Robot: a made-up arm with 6 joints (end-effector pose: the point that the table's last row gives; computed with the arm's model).
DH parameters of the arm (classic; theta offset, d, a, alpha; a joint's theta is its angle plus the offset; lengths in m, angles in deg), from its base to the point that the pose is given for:
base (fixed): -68.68 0 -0.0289 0
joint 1: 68.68 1.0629 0.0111 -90
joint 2: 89.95 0 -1.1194 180
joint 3: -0.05 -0.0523 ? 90
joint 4: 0 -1.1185 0.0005 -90
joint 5: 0 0.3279 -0.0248 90
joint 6: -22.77 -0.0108 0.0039 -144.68
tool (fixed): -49.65 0.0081 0 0
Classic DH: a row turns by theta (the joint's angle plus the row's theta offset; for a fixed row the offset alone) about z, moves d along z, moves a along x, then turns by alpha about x.
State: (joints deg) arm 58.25 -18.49 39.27 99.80 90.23 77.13
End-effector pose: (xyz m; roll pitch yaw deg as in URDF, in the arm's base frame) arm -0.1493 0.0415 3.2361 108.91 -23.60 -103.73
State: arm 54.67 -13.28 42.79 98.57 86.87 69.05
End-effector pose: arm -0.0682 0.1533 3.2576 100.61 -30.70 -104.83
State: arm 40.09 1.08 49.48 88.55 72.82 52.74
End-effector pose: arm 0.3229 0.3951 3.2451 65.17 -40.19 -97.36
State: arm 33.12 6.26 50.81 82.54 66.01 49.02
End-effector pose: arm 0.5288 0.4190 3.2076 49.19 -38.16 -93.39
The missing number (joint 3, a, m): -0.0267
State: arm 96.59 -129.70 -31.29 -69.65 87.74 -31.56
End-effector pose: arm 0.1519 -0.6985 1.4759 -13.07 -58.99 -160.56
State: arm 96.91 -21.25 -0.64 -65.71 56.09 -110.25
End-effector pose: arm 0.0057 0.7660 2.2569 20.21 -32.65 -140.46
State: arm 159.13 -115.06 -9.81 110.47 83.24 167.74
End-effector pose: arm 1.4213 -0.7175 1.5540 -93.95 63.73 104.67
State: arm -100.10 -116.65 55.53 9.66 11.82 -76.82
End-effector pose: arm 0.1036 2.1639 0.6108 -46.59 -40.54 -43.66
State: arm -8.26 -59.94 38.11 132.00 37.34 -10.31
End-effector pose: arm -1.3220 0.5120 2.6969 36.24 -4.28 -150.73
